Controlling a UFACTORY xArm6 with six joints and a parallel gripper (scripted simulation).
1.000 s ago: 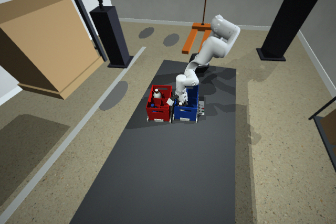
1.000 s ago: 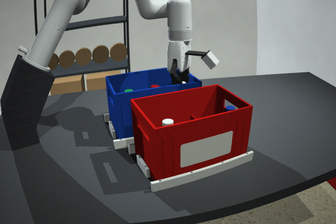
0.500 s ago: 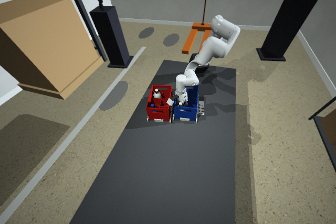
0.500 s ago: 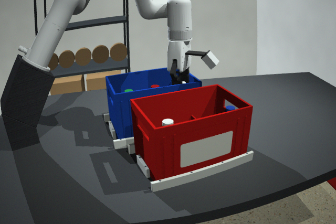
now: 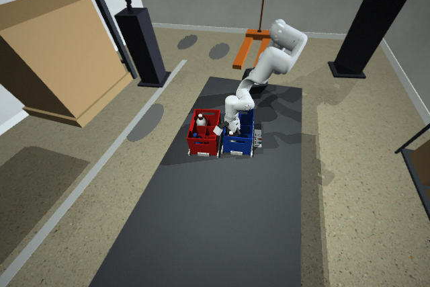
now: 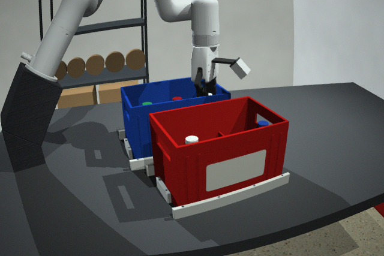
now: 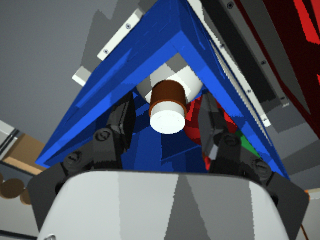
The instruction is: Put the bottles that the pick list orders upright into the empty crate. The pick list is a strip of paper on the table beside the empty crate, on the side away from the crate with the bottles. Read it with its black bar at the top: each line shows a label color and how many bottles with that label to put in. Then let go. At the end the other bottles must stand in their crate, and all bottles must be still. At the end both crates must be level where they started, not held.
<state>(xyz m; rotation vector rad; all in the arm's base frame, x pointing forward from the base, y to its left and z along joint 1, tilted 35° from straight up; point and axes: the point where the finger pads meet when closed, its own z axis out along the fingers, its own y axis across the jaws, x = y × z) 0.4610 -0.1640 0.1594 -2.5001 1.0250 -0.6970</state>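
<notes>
My gripper is now 7 cm above the white-capped bottle. Also, from my hand: red-capped bottle: 8 cm behind, 7 cm below; blue crate: 9 cm behind, 7 cm below, 4 cm to the left; green-capped bottle: 17 cm behind, 7 cm below.
</notes>
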